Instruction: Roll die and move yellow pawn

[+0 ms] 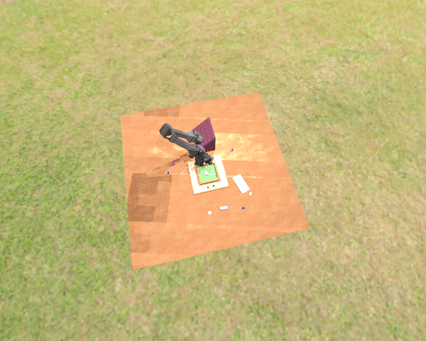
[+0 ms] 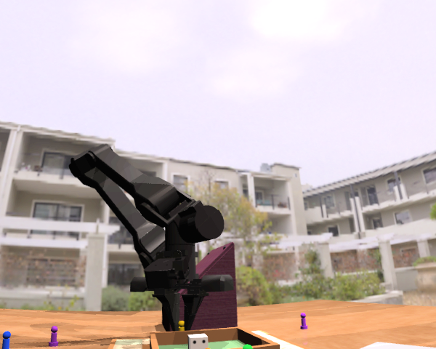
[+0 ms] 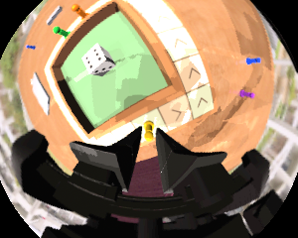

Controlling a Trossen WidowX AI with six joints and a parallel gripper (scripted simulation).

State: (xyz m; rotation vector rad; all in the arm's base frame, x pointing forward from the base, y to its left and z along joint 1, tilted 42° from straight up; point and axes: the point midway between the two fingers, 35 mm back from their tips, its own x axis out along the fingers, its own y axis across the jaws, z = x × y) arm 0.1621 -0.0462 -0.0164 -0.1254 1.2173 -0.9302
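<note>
The yellow pawn lies right at my gripper tip. The rest, counted from my gripper tip: white die 110 mm ahead, 10 mm to the left; then orange pawn 220 mm ahead, 10 mm to the left; then green-floored tray 110 mm ahead, 20 mm to the left, 20 mm below.
</note>
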